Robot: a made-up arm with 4 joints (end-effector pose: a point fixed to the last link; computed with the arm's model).
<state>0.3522 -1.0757 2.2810 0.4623</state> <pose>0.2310 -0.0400 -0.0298 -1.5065 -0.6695 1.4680</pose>
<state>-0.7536 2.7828 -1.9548 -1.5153</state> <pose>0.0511 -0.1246 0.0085 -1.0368 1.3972 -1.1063</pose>
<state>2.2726 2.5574 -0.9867 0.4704</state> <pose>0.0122 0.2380 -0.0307 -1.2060 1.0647 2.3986</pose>
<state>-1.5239 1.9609 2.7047 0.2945</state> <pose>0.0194 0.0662 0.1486 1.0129 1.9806 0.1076</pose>
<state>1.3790 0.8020 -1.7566 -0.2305</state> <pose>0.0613 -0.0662 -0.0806 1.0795 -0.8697 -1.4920</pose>
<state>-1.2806 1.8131 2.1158 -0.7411</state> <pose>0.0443 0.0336 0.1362 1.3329 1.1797 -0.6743</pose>
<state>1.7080 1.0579 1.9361 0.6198</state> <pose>0.0677 0.0236 -0.1203 -1.6433 0.1621 -0.9368</pose>
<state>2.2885 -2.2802 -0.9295 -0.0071</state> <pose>0.1898 0.2891 0.0027 0.7833 1.5297 1.3563</pose>
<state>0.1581 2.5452 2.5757 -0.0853</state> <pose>0.0417 -0.0237 -0.0572 1.4405 1.3835 1.7729</pose>
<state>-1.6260 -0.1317 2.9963 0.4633</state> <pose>0.1893 0.1661 0.1467 2.6167 0.1811 -0.7244</pose>
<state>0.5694 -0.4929 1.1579 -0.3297</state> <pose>0.1930 -0.0721 -0.0253 -1.5867 -1.4374 1.9960</pose>
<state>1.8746 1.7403 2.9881 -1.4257</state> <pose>0.0067 0.1313 -0.0629 -0.8446 -1.9548 -1.6515</pose>
